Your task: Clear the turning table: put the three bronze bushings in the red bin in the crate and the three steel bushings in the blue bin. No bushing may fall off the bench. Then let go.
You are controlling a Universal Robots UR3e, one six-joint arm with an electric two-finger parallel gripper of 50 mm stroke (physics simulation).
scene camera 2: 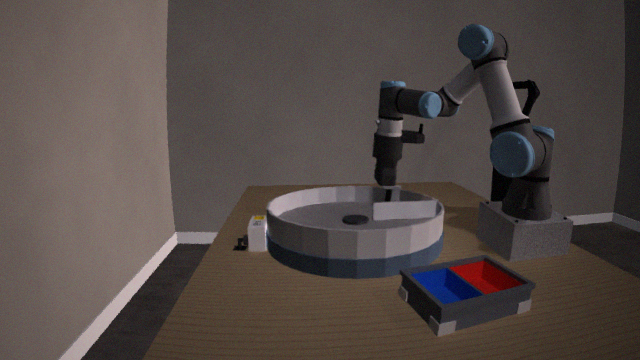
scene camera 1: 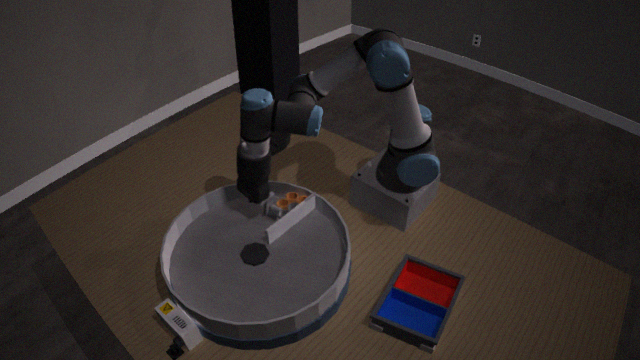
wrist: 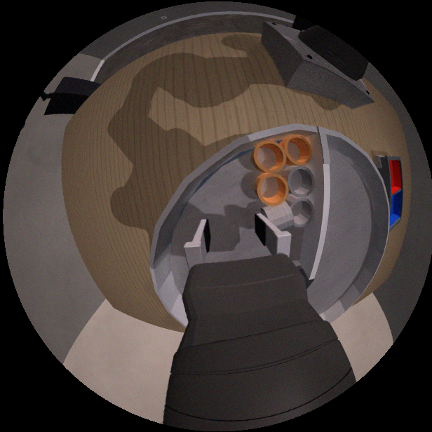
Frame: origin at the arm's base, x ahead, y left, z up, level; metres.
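Where they show: gripper, fingertip midpoint: (scene camera 1: 260, 206); arm's base at its link origin: (scene camera 2: 526, 212).
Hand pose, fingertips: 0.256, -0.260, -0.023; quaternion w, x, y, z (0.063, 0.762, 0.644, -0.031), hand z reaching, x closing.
Things, the pixels of their top centre, and the offset from my fingertips, as dx, dy, dz. "*": a spot on its surface instead.
- dark hub at its top centre: (scene camera 1: 254, 252) (scene camera 2: 355, 218) +0.124, +0.076, -0.005
- white box at a spot on its surface: (scene camera 1: 179, 322) * +0.359, +0.058, -0.007
Three bronze bushings (wrist: 281, 159) (wrist: 307, 152) (wrist: 272, 201) stand upright on the turning table (scene camera 1: 215, 285) (scene camera 2: 355, 240) (wrist: 350, 215), between its rim and the divider wall. Two steel bushings (wrist: 310, 187) (wrist: 310, 216) stand upright beside the divider. A third steel bushing (wrist: 279, 215) lies on its side or tilted, close to the right finger; whether they touch is unclear. My gripper (wrist: 232, 225) is open and empty, low over the table, left of the bushings in the wrist view. The red bin (scene camera 1: 427, 285) (scene camera 2: 487, 277) (wrist: 395, 175) and blue bin (scene camera 1: 412, 312) (scene camera 2: 445, 286) (wrist: 395, 207) hold no visible bushings.
The divider wall (scene camera 1: 292, 217) (scene camera 2: 405, 210) (wrist: 326, 200) stands right of the bushings in the wrist view. A raised rim surrounds the table. A dark hub (scene camera 1: 255, 254) (scene camera 2: 355, 219) sits at its centre. A white box (scene camera 1: 179, 322) (scene camera 2: 257, 235) stands beside the rim.
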